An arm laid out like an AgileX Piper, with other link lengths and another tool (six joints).
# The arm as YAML. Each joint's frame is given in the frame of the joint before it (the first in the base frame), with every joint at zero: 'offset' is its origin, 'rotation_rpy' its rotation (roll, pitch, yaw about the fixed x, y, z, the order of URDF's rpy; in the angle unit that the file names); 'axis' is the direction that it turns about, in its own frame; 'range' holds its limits. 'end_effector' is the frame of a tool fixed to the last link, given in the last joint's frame.
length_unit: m
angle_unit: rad
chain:
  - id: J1
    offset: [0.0, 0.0, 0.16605]
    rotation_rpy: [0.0, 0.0, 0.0]
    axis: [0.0, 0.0, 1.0]
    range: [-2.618, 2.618]
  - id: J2
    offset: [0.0, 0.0, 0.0]
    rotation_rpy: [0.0, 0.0, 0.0]
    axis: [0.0, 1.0, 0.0]
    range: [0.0, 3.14]
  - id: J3
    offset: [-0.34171, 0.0, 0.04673]
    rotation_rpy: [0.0, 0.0, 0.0]
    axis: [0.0, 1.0, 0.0]
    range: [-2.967, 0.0]
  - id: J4
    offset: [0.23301, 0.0, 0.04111]
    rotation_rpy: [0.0, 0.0, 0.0]
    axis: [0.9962, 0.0, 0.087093]
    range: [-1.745, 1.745]
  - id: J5
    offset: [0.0, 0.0, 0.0]
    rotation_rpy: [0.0, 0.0, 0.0]
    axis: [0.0, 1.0, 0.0]
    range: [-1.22, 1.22]
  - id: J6
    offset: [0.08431, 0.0, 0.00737]
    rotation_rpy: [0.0, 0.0, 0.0]
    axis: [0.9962, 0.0, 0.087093]
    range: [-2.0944, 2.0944]
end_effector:
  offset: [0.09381, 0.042, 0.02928]
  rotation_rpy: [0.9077, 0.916, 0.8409]
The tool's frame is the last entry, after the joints.
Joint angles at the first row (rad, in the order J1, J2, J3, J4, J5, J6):
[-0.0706, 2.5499, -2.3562, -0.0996, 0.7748, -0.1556]
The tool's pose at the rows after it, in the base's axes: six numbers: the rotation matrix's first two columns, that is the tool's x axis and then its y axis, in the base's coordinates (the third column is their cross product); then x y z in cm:
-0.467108 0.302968 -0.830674 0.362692 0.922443 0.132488 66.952 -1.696 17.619
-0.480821 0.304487 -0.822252 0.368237 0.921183 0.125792 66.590 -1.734 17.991
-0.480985 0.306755 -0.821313 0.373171 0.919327 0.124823 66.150 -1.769 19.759
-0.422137 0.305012 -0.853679 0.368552 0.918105 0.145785 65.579 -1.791 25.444
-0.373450 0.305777 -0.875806 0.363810 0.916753 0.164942 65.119 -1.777 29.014
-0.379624 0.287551 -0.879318 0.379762 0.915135 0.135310 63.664 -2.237 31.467
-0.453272 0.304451 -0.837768 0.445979 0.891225 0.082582 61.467 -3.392 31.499
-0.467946 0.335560 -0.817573 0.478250 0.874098 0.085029 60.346 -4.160 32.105
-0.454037 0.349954 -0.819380 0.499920 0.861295 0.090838 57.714 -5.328 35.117
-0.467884 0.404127 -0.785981 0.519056 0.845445 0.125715 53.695 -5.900 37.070
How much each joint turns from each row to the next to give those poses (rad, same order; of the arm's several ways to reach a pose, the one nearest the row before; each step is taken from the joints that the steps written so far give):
[0.0000, 0.0000, -0.0003, -0.0126, 0.0341, 0.0518]
[0.0000, -0.0083, -0.0061, -0.0011, 0.0323, -0.0001]
[0.0000, -0.0256, -0.0170, 0.0000, 0.0450, 0.0000]
[0.0000, -0.0727, -0.0402, 0.0000, 0.0447, 0.0001]
[0.0000, -0.0469, -0.0168, 0.0000, 0.0094, 0.0041]
[0.0000, -0.0494, -0.0069, -0.0317, 0.0674, 0.0026]
[-0.0060, -0.0289, 0.0000, -0.0424, 0.1407, 0.0306]
[-0.0140, -0.0240, 0.0090, 0.0058, 0.0506, 0.0149]
[-0.0250, -0.1053, 0.0912, 0.0036, 0.0083, 0.0000]
[-0.0370, -0.1389, 0.1735, 0.0572, -0.0019, -0.0060]

